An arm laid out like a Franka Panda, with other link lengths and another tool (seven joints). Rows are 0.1 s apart.
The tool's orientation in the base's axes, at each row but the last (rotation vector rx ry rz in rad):
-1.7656 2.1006 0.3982
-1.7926 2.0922 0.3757
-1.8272 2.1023 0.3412
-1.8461 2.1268 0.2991
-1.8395 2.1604 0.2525
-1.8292 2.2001 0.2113
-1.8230 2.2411 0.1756
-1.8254 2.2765 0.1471
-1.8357 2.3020 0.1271
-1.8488 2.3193 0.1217
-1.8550 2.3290 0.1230
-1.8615 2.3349 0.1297
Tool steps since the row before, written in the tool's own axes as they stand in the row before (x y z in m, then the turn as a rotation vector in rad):
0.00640 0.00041 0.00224 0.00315 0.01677 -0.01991
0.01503 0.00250 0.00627 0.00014 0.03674 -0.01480
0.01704 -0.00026 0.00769 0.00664 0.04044 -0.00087
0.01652 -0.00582 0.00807 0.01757 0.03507 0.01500
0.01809 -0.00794 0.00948 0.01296 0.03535 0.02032
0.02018 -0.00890 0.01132 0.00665 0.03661 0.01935
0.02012 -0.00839 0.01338 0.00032 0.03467 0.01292
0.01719 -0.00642 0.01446 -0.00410 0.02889 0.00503
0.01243 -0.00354 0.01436 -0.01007 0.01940 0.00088
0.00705 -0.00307 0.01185 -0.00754 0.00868 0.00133
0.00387 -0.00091 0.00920 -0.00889 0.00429 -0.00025
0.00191 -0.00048 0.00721 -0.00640 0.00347 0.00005
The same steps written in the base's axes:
-0.00114 -0.00458 -0.00489 -0.01889 -0.00857 0.01604
-0.00383 -0.01033 -0.01225 -0.03770 -0.00052 0.01213
-0.00107 -0.01251 -0.01386 -0.04085 -0.00043 -0.00337
0.00448 -0.01327 -0.01326 -0.03539 -0.00572 -0.02187
0.00627 -0.01520 -0.01448 -0.03445 0.00032 -0.02537
0.00668 -0.01747 -0.01627 -0.03475 0.00622 -0.02264
0.00593 -0.01750 -0.01769 -0.03240 0.01021 -0.01466
0.00429 -0.01469 -0.01765 -0.02673 0.01144 -0.00563
0.00220 -0.01000 -0.01638 -0.01664 0.01420 0.00016
0.00246 -0.00543 -0.01281 -0.00671 0.00942 -0.00029
0.00073 -0.00241 -0.00970 -0.00226 0.00947 0.00166
0.00052 -0.00077 -0.00742 -0.00199 0.00694 0.00096

